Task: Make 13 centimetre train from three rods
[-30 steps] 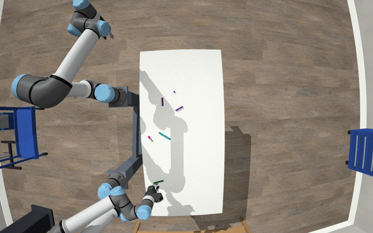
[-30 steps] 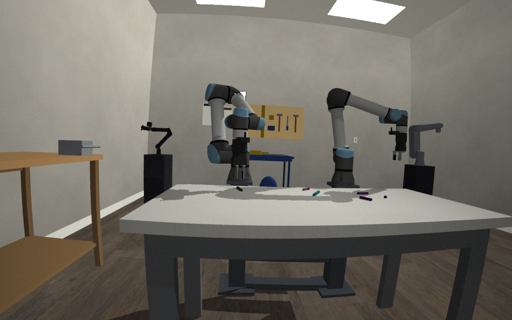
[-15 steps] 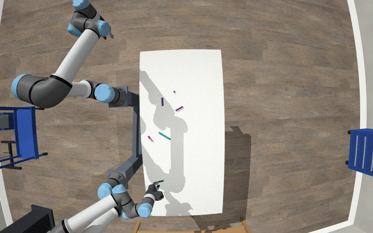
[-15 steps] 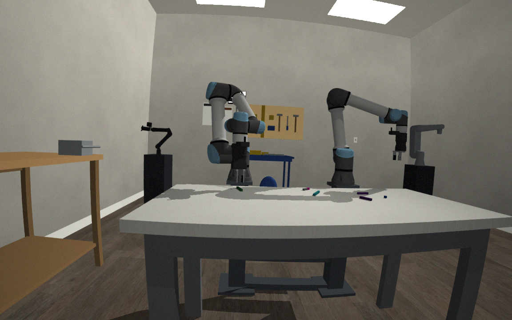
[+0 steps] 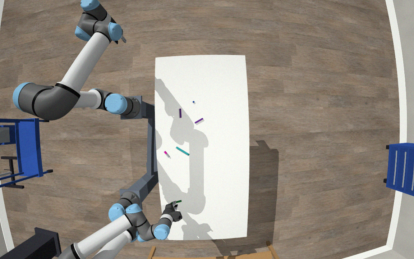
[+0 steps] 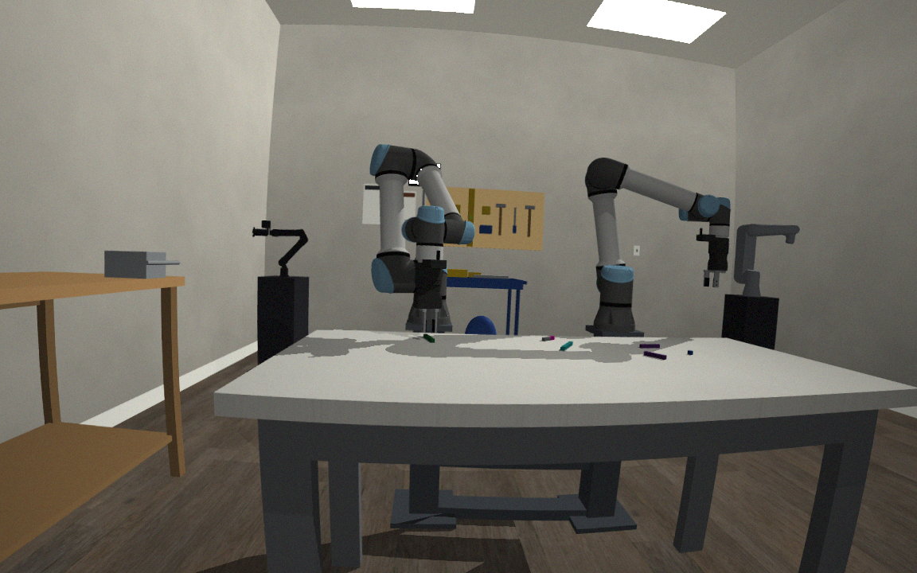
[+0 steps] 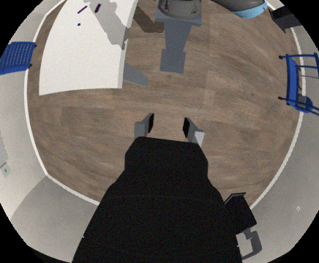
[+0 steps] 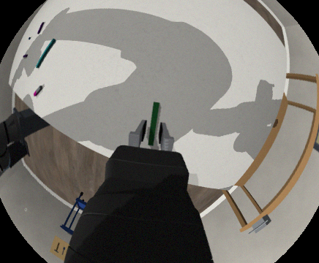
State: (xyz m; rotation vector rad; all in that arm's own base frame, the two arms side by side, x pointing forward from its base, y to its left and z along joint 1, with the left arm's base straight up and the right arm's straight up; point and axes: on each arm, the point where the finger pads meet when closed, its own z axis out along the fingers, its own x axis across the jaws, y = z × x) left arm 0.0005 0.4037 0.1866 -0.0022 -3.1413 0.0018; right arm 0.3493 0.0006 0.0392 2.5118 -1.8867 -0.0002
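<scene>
The green rod lies 30 mm below my right hand. The rest, counted from my right hand: grey rod (340 mm to the left, 60 mm behind, 30 mm below); then magenta rod (360 mm to the left, 80 mm behind, 30 mm below); then turquoise rod (380 mm to the left, 40 mm ahead, 30 mm below).
</scene>
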